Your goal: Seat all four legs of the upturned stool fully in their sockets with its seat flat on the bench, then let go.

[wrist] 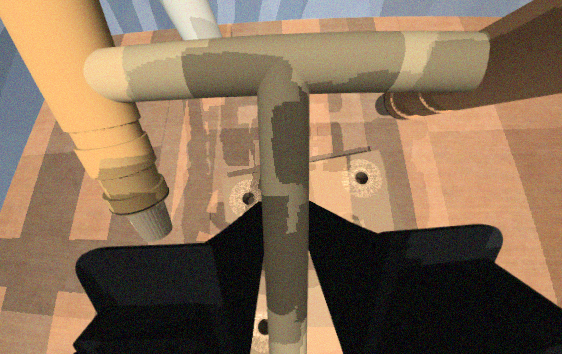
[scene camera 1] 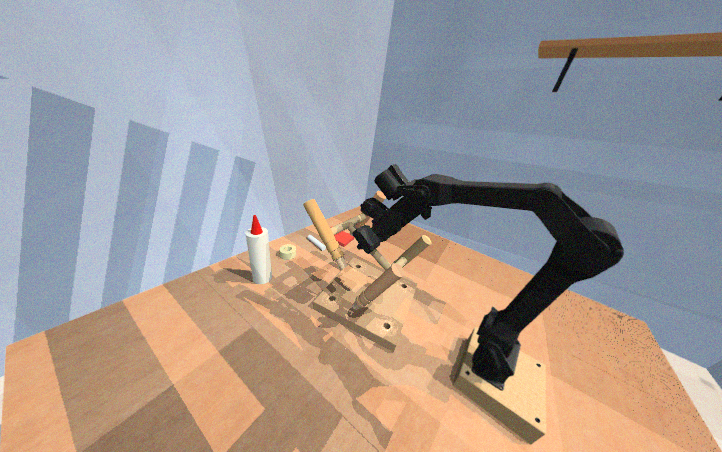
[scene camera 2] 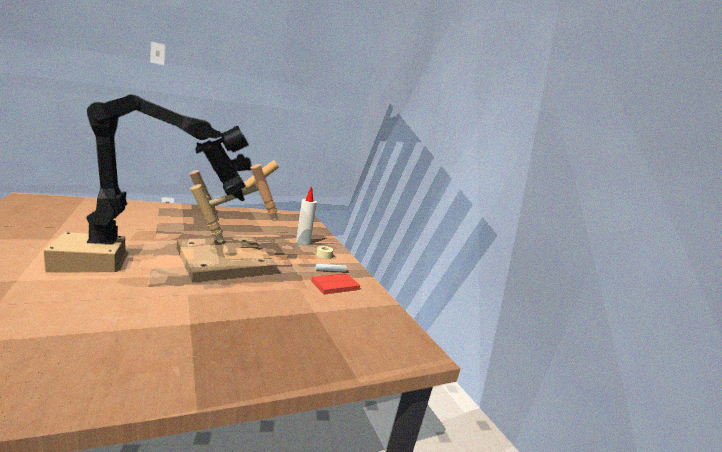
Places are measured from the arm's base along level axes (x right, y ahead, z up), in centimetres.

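Pixels of known places: gripper, fingertip midpoint: (wrist: 282, 207) (scene camera 1: 360, 246) (scene camera 2: 242, 199); arm's base at its link origin: (scene camera 1: 488, 368) (scene camera 2: 101, 240).
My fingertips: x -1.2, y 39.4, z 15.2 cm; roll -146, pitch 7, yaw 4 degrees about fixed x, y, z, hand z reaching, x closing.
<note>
For each thing: its top centre in the pictures, then the offset to it from my fingertips.
- pale seat at its top centre: (wrist: 316, 248) (scene camera 1: 370, 291) (scene camera 2: 226, 251) dy -4.3, dx +3.7, dz -17.5 cm
- white glue bottle at its top centre: (scene camera 1: 254, 215) (scene camera 2: 311, 187) dy +28.3, dx -14.2, dz +3.3 cm
- tape roll at its top centre: (scene camera 2: 325, 248) (scene camera 1: 287, 248) dy +32.9, dx -0.3, dz -17.6 cm
- white stick at its top centre: (scene camera 2: 331, 264) (scene camera 1: 316, 240) dy +30.6, dx +12.9, dz -18.4 cm
- red block at its top centre: (scene camera 2: 336, 280) (scene camera 1: 337, 234) dy +28.1, dx +24.1, dz -19.1 cm
The pale seat (scene camera 1: 395, 304) (scene camera 2: 234, 270) (wrist: 330, 192) lies upturned on the bench. Four sockets show in its top in scene camera 1, with no leg in them. The leg frame hangs over it, tilted. My gripper (scene camera 1: 363, 226) (scene camera 2: 242, 180) (wrist: 282, 207) is shut on the frame's middle stretcher (scene camera 1: 379, 259) (wrist: 285, 145). The front leg (scene camera 1: 375, 290) (scene camera 2: 205, 207) has its tip low over the seat, apart from the sockets. The orange leg (scene camera 1: 321, 226) (scene camera 2: 263, 186) (wrist: 65, 65) has its tip higher up. The wrist view hides part of the seat behind stretcher and fingers.
A white glue bottle (scene camera 1: 260, 258) (scene camera 2: 305, 223) stands beyond the seat. A tape roll (scene camera 1: 287, 256) (scene camera 2: 325, 255), a white stick (scene camera 1: 316, 243) (scene camera 2: 331, 268) and a red block (scene camera 1: 344, 238) (scene camera 2: 335, 284) lie near it. The arm stands on a wooden base block (scene camera 1: 511, 402) (scene camera 2: 79, 261).
</note>
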